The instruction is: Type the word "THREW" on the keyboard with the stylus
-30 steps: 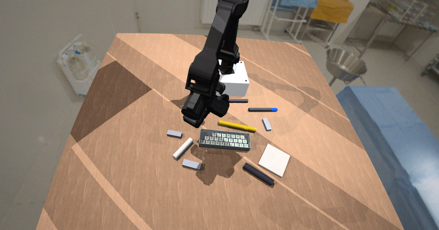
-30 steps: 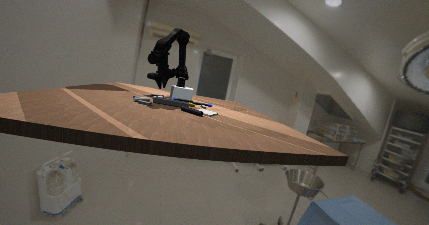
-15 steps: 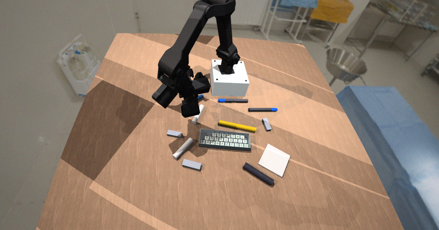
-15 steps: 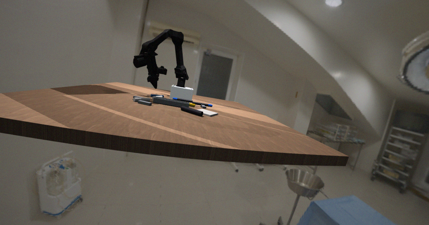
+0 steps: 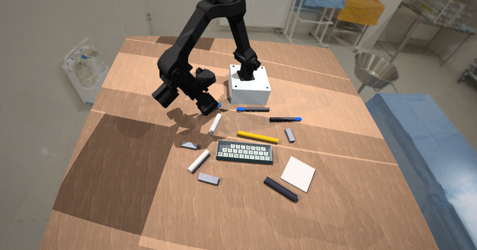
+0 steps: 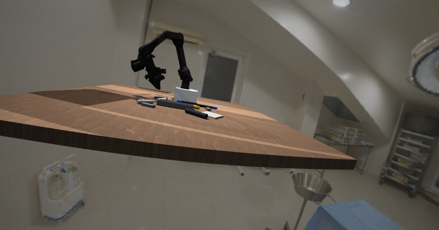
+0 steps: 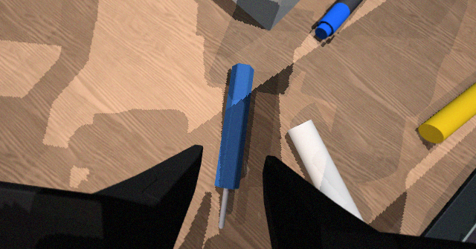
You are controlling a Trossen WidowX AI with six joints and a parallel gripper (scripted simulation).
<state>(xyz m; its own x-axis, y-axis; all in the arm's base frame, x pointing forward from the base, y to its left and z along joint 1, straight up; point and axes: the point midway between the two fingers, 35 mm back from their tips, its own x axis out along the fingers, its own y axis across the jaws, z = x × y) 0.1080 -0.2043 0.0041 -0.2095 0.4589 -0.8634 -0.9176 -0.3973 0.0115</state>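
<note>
My gripper tip is 1 cm to the left of the blue stylus and 6 cm above it. From my gripper tip the other things lie so: grey block (15 cm ahead, 9 cm to the right, 6 cm below); dark cylinder (38 cm ahead, 18 cm to the left, 5 cm below); yellow pen (16 cm ahead, 17 cm to the left, 6 cm below).
</note>
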